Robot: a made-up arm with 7 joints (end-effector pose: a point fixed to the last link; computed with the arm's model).
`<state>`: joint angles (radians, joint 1 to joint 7).
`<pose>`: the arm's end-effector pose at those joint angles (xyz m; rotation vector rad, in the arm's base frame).
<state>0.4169 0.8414 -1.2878 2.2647 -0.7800 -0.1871 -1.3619</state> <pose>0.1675 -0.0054 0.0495 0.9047 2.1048 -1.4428</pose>
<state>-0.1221 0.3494 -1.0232 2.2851 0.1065 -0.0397 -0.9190</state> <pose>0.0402 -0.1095 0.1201 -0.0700 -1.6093 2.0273</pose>
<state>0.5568 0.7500 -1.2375 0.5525 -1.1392 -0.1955 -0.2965</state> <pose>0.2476 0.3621 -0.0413 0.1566 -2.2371 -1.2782</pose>
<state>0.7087 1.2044 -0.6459 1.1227 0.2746 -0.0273 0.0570</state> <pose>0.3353 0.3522 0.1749 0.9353 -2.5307 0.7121</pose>
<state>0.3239 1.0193 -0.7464 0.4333 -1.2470 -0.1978 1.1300</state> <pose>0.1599 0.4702 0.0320 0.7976 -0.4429 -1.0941</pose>
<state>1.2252 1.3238 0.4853 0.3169 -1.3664 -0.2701 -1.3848</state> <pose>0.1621 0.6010 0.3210 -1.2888 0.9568 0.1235</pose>
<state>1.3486 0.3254 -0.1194 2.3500 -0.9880 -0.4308 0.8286</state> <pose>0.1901 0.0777 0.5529 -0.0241 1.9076 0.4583</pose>
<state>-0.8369 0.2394 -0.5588 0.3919 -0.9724 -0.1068 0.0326</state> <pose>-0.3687 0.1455 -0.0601 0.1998 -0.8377 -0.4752</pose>
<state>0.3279 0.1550 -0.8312 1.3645 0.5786 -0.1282 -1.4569</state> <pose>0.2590 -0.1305 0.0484 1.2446 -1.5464 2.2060</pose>
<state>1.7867 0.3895 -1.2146 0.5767 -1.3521 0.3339 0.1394</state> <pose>0.4611 0.1793 0.4638 -1.2897 2.0462 0.9400</pose>
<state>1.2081 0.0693 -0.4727 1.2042 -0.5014 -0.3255 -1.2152</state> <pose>0.4613 -0.0647 0.3812 0.2665 1.4406 -1.4723</pose>
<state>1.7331 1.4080 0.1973 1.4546 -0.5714 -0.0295 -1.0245</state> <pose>0.0322 0.4221 0.6457 -0.4087 0.3137 -0.2744</pose>
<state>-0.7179 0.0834 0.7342 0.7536 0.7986 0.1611 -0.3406</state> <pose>-0.1248 0.2041 -0.1353 2.4233 0.0761 1.6590</pose>
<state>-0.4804 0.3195 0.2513 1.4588 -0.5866 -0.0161 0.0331</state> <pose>0.0790 0.1884 -0.1091 1.0759 -2.0710 0.5624</pose>
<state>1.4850 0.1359 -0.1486 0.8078 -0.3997 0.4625 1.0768</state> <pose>0.4392 0.0619 0.4795 -0.0649 -2.0878 0.7532</pose>
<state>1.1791 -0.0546 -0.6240 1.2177 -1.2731 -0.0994 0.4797</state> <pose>0.4271 -0.0790 0.3530 0.0382 2.9119 0.4789</pose>
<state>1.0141 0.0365 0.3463 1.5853 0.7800 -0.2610 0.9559</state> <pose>0.3597 0.1279 0.4310 1.7962 1.8053 -1.3896</pose>
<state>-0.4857 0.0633 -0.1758 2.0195 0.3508 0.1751 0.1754</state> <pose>0.1182 -0.0138 0.0546 0.0645 -1.3125 1.7008</pose>
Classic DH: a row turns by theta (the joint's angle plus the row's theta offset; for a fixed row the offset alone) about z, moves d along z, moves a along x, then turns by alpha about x. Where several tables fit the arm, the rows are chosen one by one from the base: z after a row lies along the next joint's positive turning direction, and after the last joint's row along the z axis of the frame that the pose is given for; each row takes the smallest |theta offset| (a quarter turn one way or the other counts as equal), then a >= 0, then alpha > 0; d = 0 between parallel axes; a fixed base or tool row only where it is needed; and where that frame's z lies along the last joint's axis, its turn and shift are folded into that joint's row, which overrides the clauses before.
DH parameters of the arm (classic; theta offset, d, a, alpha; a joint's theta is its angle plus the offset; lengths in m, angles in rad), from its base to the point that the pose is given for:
base (fixed): 0 0.322 -0.021 1.5708
joint 1: -1.5708 -0.096 0.022 -1.5708
joint 2: -1.5708 0.036 0.018 1.5708
joint 3: 1.5708 -0.242 0.019 1.5708
joint 4: 0 0.01 -0.021 -1.5708
joint 5: 0 -0.275 0.013 -1.5708
joint 6: -1.5708 -0.045 0.021 1.5708
joint 7: 0.1788 0.0191 0.016 1.5781
tool (fixed): -0.5816 0.0181 0 0

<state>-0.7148 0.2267 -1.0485 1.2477 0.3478 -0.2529 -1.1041</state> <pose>-0.2129 -0.1105 -0.0547 1.2361 -1.2565 1.0997</pose>
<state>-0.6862 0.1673 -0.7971 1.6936 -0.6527 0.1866 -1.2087</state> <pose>-0.0880 -0.1184 -0.0585 0.9445 -2.3890 1.1814</pose>
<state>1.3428 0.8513 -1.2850 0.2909 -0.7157 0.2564 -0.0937</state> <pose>0.3536 0.4165 0.2222 1.8811 -2.2232 -0.8332</pose>
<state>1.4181 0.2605 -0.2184 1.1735 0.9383 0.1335 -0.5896</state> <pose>0.3669 0.0549 0.5411 -0.3347 -1.4319 2.6933</pose>
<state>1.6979 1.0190 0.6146 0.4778 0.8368 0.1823 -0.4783</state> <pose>0.1839 0.4872 0.5444 0.1025 0.1250 -2.5542</pose>
